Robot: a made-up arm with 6 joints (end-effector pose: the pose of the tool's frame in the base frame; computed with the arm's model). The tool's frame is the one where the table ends.
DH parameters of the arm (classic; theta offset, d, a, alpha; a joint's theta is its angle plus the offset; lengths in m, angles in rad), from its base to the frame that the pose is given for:
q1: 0 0.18 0 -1.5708
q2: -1.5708 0 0.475 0
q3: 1.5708 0.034 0 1.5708
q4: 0 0.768 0 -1.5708
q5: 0 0 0 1.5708
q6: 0 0.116 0 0
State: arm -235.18 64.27 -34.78 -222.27 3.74 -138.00
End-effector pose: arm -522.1 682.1 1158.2 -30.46 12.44 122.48
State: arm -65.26 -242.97 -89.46 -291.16 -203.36 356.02
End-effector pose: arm 381.2 -643.5 542.8 -3.19 162.94 36.51
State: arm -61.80 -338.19 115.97 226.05 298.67 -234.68
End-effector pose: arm 414.8 -546.5 -36.4 48.21 144.16 47.19
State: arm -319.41 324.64 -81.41 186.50 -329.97 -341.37
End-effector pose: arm -795.7 -645.6 124.7 153.54 23.36 -36.92
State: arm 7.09 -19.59 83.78 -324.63 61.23 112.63
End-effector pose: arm 602.3 168.5 911.5 -118.95 -88.66 -92.90
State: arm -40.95 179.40 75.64 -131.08 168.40 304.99
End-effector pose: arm -460.0 420.9 -478.7 74.90 36.93 22.94
